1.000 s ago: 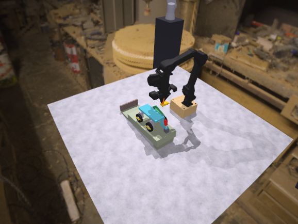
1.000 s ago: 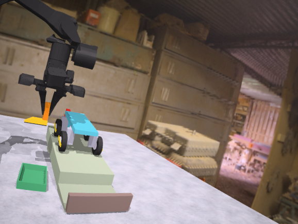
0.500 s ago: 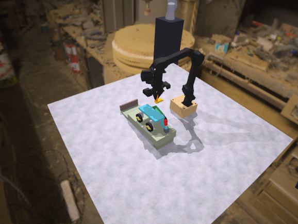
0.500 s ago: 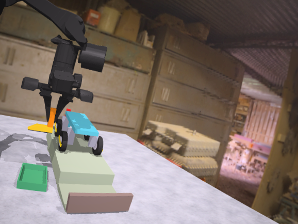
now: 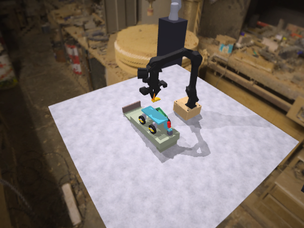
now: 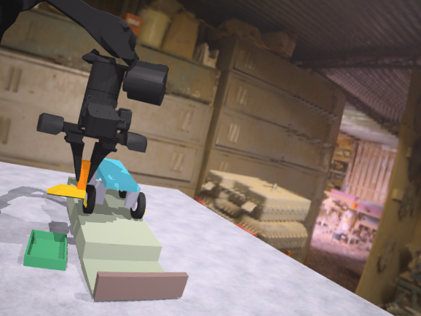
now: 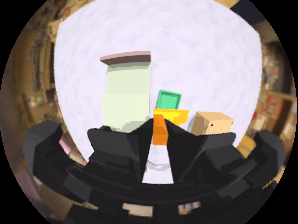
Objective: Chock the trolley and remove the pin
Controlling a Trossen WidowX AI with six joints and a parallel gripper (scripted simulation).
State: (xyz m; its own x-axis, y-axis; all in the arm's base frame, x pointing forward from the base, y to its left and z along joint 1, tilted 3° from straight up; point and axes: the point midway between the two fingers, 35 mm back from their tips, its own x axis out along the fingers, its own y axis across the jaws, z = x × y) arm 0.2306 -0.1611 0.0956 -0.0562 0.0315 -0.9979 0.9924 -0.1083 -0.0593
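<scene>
The yellow chock lies 20 mm behind my gripper tip and 10 mm below it. From my gripper tip the other things lie so: pale green ramp: 110 mm ahead, 130 mm to the left, 110 mm below; then blue trolley: 110 mm ahead, 140 mm to the left, 40 mm below; then green tray: 40 mm behind, 30 mm to the left, 160 mm below.
</scene>
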